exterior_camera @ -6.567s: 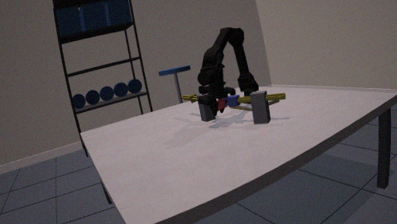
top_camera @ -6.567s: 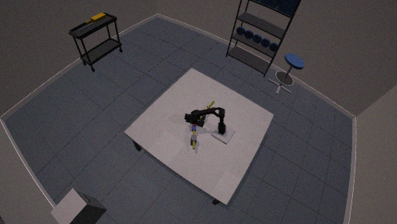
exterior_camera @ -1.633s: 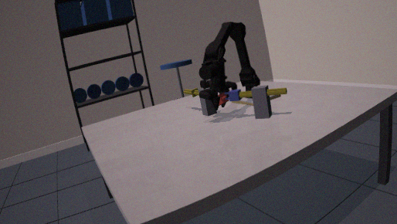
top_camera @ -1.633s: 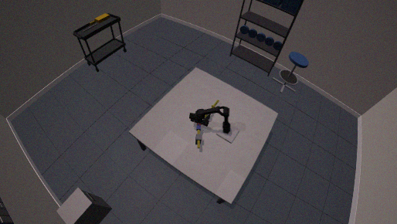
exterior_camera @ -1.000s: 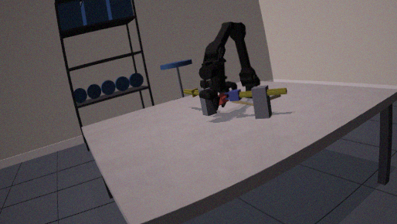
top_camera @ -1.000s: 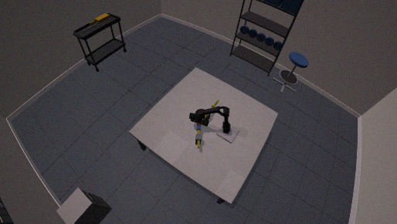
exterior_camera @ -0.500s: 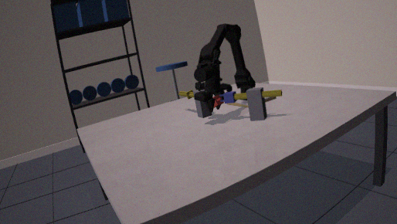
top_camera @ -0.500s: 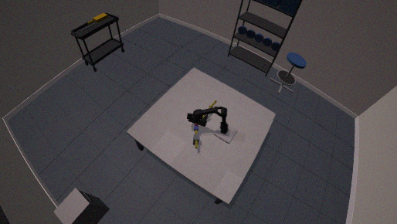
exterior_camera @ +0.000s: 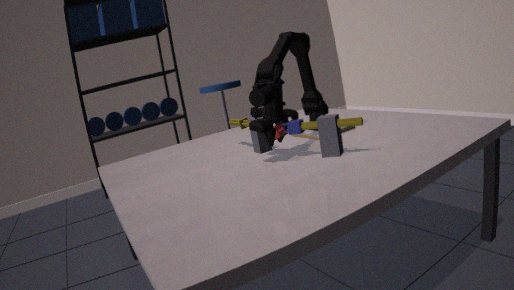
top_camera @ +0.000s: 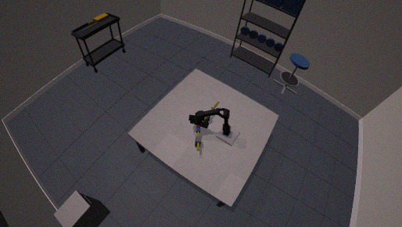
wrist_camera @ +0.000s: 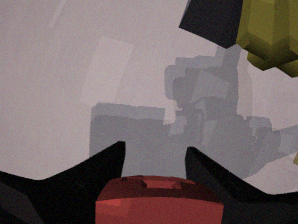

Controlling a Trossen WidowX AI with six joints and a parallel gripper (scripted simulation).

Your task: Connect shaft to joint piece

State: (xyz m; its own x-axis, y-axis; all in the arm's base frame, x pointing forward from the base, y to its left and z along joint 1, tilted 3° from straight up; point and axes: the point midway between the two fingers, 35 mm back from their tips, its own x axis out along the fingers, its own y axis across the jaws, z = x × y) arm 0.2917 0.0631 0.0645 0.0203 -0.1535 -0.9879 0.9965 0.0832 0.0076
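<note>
The red joint piece lies 2 cm to the left of my gripper tip and 4 cm above it.
</note>
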